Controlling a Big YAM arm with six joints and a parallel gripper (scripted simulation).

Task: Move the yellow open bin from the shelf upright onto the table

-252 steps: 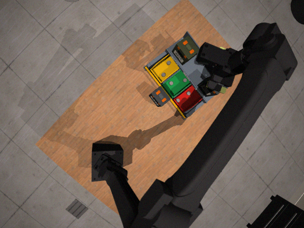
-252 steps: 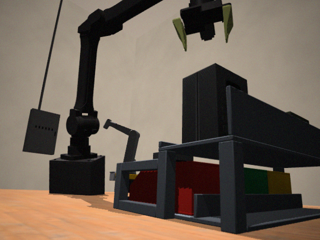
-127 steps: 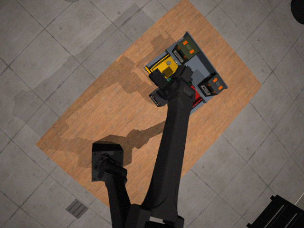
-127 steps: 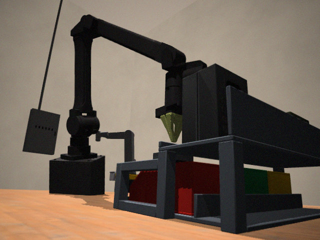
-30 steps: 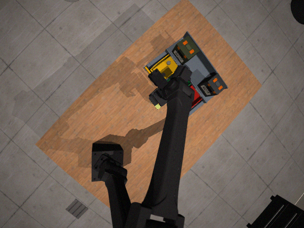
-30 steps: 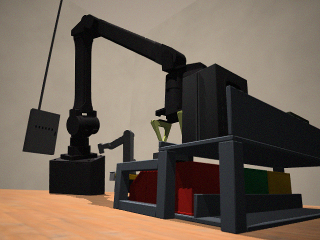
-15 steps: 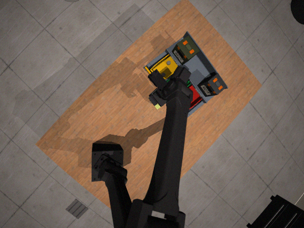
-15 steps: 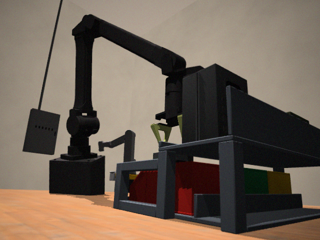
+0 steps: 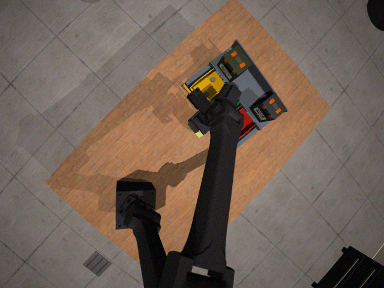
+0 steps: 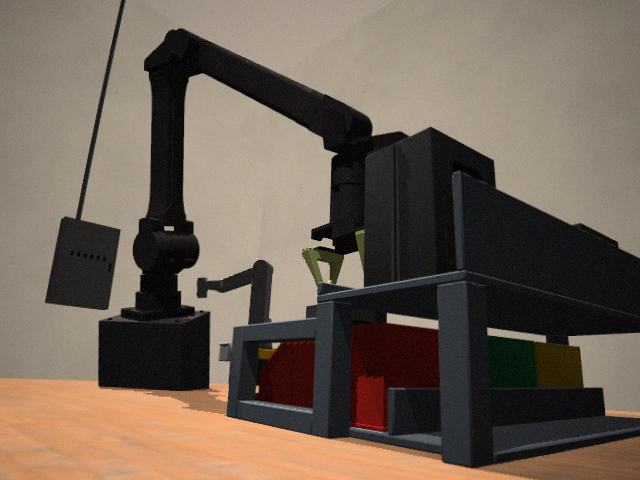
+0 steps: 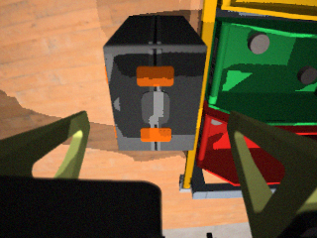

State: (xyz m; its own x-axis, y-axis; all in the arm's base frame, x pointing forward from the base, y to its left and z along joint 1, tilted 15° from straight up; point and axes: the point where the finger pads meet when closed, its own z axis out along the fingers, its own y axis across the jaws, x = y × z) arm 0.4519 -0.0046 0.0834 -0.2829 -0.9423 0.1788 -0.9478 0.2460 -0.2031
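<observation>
Right now the thin yellow rod is 90 mm below my hand, 40 mm ahead of it and 20 mm to the right of it. Round my hand: red bin 150 mm to the right, 110 mm below, 110 mm ahead; green bin 140 mm ahead, 110 mm below, 50 mm to the right; yellow open bin 170 mm ahead, 110 mm below, 60 mm to the left.
</observation>
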